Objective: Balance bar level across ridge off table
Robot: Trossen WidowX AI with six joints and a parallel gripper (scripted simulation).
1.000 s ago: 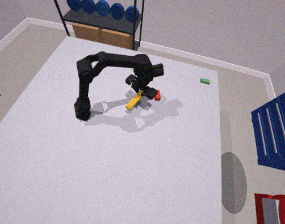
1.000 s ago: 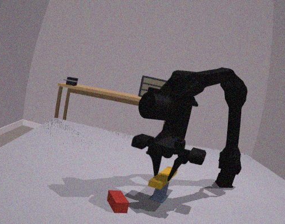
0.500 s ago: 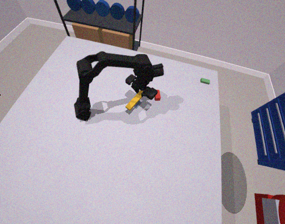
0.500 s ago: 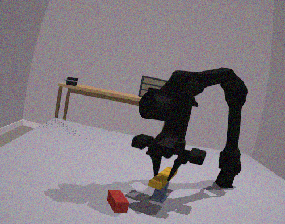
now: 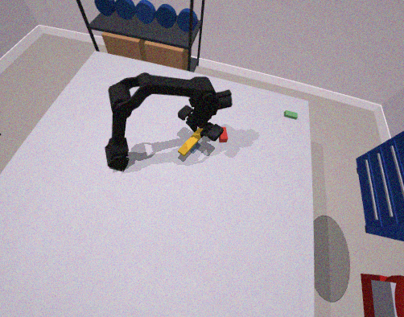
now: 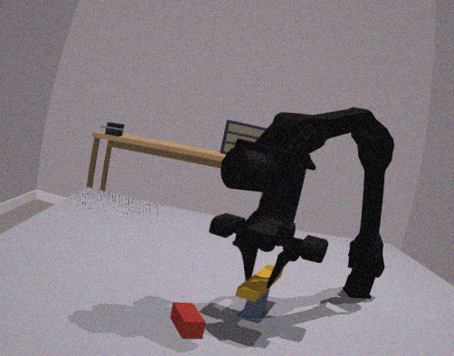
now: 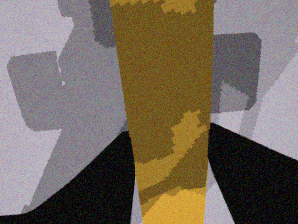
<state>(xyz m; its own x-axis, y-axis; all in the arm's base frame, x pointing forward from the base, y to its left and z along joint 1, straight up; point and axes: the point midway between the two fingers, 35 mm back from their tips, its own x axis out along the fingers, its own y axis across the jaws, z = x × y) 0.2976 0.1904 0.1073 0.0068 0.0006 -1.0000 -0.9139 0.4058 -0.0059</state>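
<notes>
My gripper tip is now 1 cm past the yellow bar and 3 cm to the left of it. Also, from my gripper tip: green block (44 cm ahead, 31 cm to the left, 6 cm below); then red block (11 cm ahead, 7 cm to the left, 6 cm below).
</notes>
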